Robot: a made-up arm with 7 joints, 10 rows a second.
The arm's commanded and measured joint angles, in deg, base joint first. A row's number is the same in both.
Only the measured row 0 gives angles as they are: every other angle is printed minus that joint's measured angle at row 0.
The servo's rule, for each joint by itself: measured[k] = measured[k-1] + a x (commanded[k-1-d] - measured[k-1]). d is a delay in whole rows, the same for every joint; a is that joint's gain. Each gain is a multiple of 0.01, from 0.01 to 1. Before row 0 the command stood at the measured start. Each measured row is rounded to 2 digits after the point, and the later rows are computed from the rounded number. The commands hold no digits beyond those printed.
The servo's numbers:
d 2
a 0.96 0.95 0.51 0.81 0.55 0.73 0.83
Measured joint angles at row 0:
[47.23 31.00 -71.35 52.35 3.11 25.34 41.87]
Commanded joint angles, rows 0 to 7:
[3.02 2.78 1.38 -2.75 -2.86 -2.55 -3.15]
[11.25 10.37 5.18 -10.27 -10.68 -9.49 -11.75]
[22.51 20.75 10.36 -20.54 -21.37 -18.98 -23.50]
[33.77 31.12 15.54 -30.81 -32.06 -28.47 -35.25]
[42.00 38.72 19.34 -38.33 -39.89 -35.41 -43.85]
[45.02 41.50 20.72 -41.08 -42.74 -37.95 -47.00]
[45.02 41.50 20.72 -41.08 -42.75 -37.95 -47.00]
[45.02 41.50 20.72 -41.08 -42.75 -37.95 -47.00]
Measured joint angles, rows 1 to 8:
[0.00 0.00 0.00 0.00 0.00 0.00 0.00]
[0.00 0.00 0.00 0.00 0.00 0.00 0.00]
[2.90 2.64 0.70 -2.23 -1.57 -1.86 -2.61]
[10.92 9.98 2.98 -8.74 -6.58 -7.43 -10.20]
[22.05 20.21 6.74 -18.30 -14.71 -15.86 -21.24]
[33.30 30.57 11.23 -28.43 -24.25 -25.07 -32.87]
[41.65 38.31 15.37 -36.45 -32.85 -32.62 -41.98]
[44.89 41.34 18.10 -40.20 -38.29 -36.51 -46.15]

